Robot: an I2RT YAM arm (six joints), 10 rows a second.
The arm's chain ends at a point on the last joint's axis. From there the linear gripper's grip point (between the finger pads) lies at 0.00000 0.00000 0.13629 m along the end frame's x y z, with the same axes.
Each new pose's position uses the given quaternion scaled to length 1; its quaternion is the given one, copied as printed.
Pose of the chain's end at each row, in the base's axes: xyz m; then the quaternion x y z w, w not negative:
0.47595, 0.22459, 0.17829, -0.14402, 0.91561, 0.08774, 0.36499
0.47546, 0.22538, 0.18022, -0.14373, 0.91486, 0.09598, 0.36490
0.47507, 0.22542, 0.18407, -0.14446, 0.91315, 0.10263, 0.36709
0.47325, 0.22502, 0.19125, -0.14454, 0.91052, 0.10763, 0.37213
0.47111, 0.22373, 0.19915, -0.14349, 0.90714, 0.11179, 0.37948
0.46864, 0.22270, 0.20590, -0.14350, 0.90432, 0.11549, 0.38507
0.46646, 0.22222, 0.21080, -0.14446, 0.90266, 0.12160, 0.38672
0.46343, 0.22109, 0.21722, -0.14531, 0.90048, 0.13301, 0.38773
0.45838, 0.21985, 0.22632, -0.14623, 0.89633, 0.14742, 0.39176
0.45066, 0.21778, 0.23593, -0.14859, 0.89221, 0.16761, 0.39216
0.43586, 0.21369, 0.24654, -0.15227, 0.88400, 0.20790, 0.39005
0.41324, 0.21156, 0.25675, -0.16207, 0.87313, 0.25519, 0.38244
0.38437, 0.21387, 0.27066, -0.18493, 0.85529, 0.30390, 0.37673
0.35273, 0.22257, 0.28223, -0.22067, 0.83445, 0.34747, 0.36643
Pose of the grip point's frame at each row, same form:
0.56360, 0.26082, 0.08041, -0.14402, 0.91561, 0.08774, 0.36499
0.56270, 0.26361, 0.08274, -0.14373, 0.91486, 0.09598, 0.36490
0.56240, 0.26542, 0.08738, -0.14446, 0.91315, 0.10263, 0.36709
0.56137, 0.26639, 0.09586, -0.14454, 0.91052, 0.10763, 0.37213
0.56057, 0.26621, 0.10552, -0.14349, 0.90714, 0.11179, 0.37948
0.55904, 0.26623, 0.11366, -0.14350, 0.90432, 0.11549, 0.38507
0.55682, 0.26737, 0.11931, -0.14446, 0.90266, 0.12160, 0.38672
0.55333, 0.26909, 0.12673, -0.14531, 0.90048, 0.13301, 0.38773
0.54822, 0.27148, 0.13779, -0.14623, 0.89633, 0.14742, 0.39176
0.53924, 0.27443, 0.14922, -0.14859, 0.89221, 0.16761, 0.39216
0.52122, 0.27997, 0.16350, -0.15227, 0.88400, 0.20790, 0.39005
0.49299, 0.28919, 0.17808, -0.16207, 0.87313, 0.25519, 0.38244
0.45688, 0.30371, 0.19823, -0.18493, 0.85529, 0.30390, 0.37673
0.41518, 0.32364, 0.21545, -0.22067, 0.83445, 0.34747, 0.36643

